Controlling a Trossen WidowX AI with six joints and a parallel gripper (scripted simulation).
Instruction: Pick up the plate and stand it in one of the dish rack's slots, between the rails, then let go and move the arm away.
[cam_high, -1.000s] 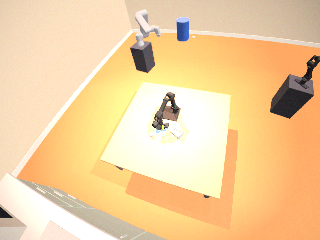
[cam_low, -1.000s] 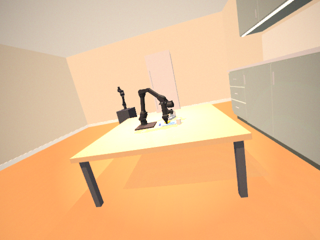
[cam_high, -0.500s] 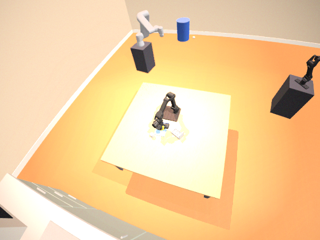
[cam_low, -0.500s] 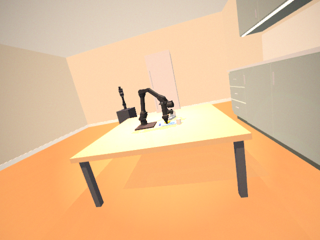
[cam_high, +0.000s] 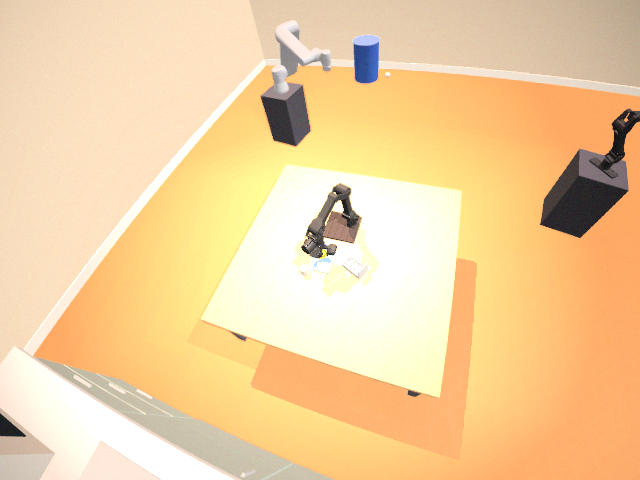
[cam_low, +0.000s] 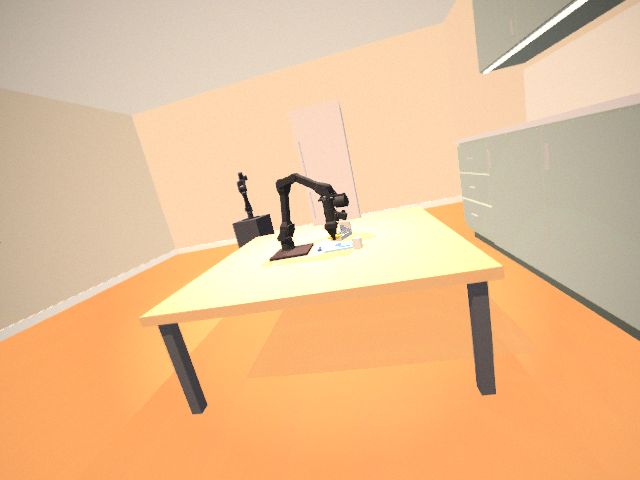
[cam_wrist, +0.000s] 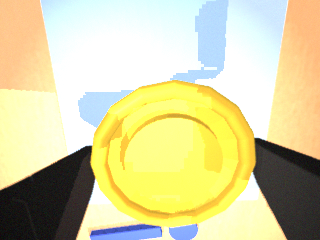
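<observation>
Right now the light blue mat is 10 mm ahead of my gripper tip and 40 mm below it. Also, from my gripper tip: dish rack 30 mm behind, 200 mm to the left, 20 mm below; yellow plate 10 mm above; white cup 120 mm ahead, 50 mm to the right, 20 mm below.
</observation>
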